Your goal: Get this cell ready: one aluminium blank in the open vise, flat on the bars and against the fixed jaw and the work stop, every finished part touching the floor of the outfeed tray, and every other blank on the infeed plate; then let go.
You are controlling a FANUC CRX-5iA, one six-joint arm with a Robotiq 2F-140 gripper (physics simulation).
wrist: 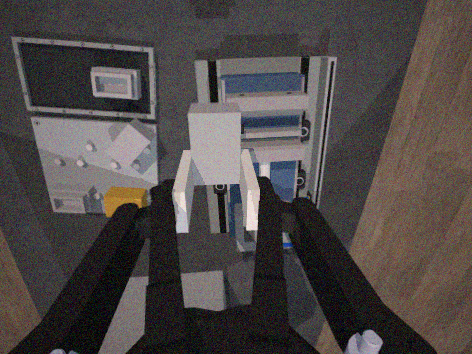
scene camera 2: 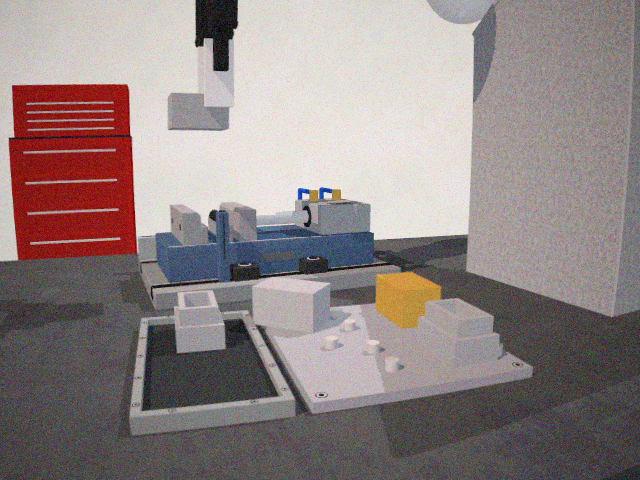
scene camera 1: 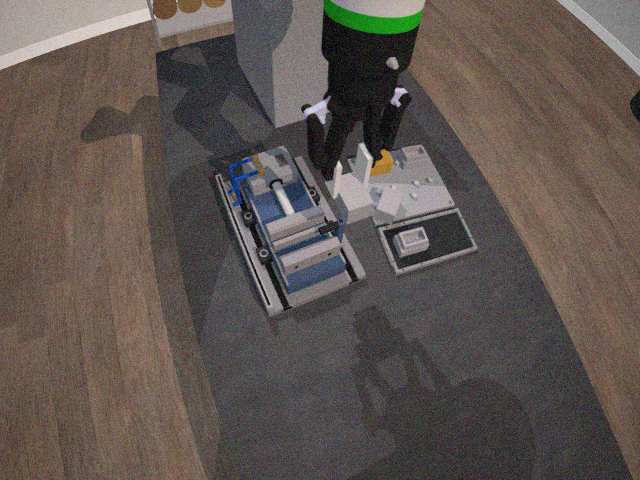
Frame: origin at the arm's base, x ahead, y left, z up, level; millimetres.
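Seen in the pictures: gripper, fingertip midpoint: (wrist: 216,165) (scene camera 2: 215,108) (scene camera 1: 345,185).
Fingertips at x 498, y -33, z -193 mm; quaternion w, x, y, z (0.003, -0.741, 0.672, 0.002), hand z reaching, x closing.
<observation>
Pixels of each thing's top centre, then the offset from my fingertips to it. "*": a spot on its surface instead.
- aluminium blank, top centre: (wrist: 215,151) (scene camera 2: 197,94) (scene camera 1: 352,189) dx +19, dy +2, dz +15 mm
- work stop, surface spot: (scene camera 2: 222,248) (scene camera 1: 342,232) * dx -4, dy +11, dz -151 mm
- infeed plate, top centre: (scene camera 2: 379,337) (wrist: 100,171) (scene camera 1: 401,181) dx -115, dy +188, dz -201 mm
- finished part, top centre: (scene camera 2: 196,299) (wrist: 111,85) (scene camera 1: 413,236) dx +32, dy +144, dz -168 mm
- yellow block, top centre: (scene camera 2: 407,280) (wrist: 123,208) (scene camera 1: 377,157) dx -162, dy +142, dz -165 mm
My gripper (scene camera 1: 351,184) (scene camera 2: 219,98) (wrist: 216,165) is shut on an aluminium blank (scene camera 1: 354,198) (scene camera 2: 185,112) (wrist: 215,142), held high, level with the space between vise and infeed plate in scene camera 1. The open vise shows its fixed jaw (scene camera 1: 310,255) (scene camera 2: 185,225) (wrist: 272,101), moving jaw (scene camera 1: 292,223) (scene camera 2: 239,221) (wrist: 280,150) and work stop (scene camera 1: 341,230) (scene camera 2: 222,248); no blank is between the jaws. Another blank (scene camera 1: 390,201) (scene camera 2: 290,304) (wrist: 128,144) sits turned on the infeed plate (scene camera 1: 434,195) (scene camera 2: 330,383) (wrist: 46,131). One finished part (scene camera 1: 412,241) (scene camera 2: 200,333) (wrist: 115,84) is in the outfeed tray (scene camera 1: 436,260) (scene camera 2: 206,421) (wrist: 82,44).
A stepped, finished-looking part (scene camera 1: 413,151) (scene camera 2: 460,330) (wrist: 70,201) and a yellow block (scene camera 1: 382,163) (scene camera 2: 405,299) (wrist: 125,200) are on the infeed plate, with several small pegs. A grey pedestal (scene camera 1: 299,77) (scene camera 2: 547,155) and a red cabinet (scene camera 2: 72,180) stand farther off.
</observation>
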